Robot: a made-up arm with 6 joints.
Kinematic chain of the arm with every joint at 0, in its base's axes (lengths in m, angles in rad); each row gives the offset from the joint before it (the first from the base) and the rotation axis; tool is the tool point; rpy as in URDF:
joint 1: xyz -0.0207 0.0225 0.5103 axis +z
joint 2: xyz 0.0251 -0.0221 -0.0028 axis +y
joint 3: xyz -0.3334 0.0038 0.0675 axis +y
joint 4: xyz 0.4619 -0.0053 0.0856 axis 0.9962 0 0.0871
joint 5: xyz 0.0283 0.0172 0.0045 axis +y
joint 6: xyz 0.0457 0.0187 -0.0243 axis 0.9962 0 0.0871
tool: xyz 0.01 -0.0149 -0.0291 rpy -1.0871 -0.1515 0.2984
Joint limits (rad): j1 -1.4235..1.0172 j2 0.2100..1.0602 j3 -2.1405..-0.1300 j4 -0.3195..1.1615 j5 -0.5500..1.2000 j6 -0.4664..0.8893
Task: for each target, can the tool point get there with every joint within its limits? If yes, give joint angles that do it. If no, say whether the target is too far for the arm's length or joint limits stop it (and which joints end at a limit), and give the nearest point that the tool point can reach.
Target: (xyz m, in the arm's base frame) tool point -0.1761 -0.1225 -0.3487
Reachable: no: joint limits stop it (at a limit: joint 1, joint 2, joint 3, joint 4) | nearest point 0.0108 -0.2394 0.4083 | short by 0.788 m
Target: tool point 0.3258 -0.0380 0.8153
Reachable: yes | joints -0.2949 0.6392 -0.6000 0.6274 -0.1095 0.7039
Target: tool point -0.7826 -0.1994 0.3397
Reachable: no: joint limits stop it (at a limit: joint 2, joint 3, joint 4, joint 5, joint 6) | nearest point -0.5455 -0.1303 1.0301 | short by 0.733 m
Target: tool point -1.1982 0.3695 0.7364
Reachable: no: too far | nearest point -0.6035 0.1943 1.1217 | short by 0.730 m
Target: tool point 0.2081 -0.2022 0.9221
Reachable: yes | joints -0.8071 0.7277 -0.9684 0.0847 0.4096 0.2017
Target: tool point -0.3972 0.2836 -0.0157
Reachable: no: joint limits stop it (at a limit: joint 1, joint 2, joint 3, joint 6) | nearest point 0.0831 0.2565 0.4290 | short by 0.655 m
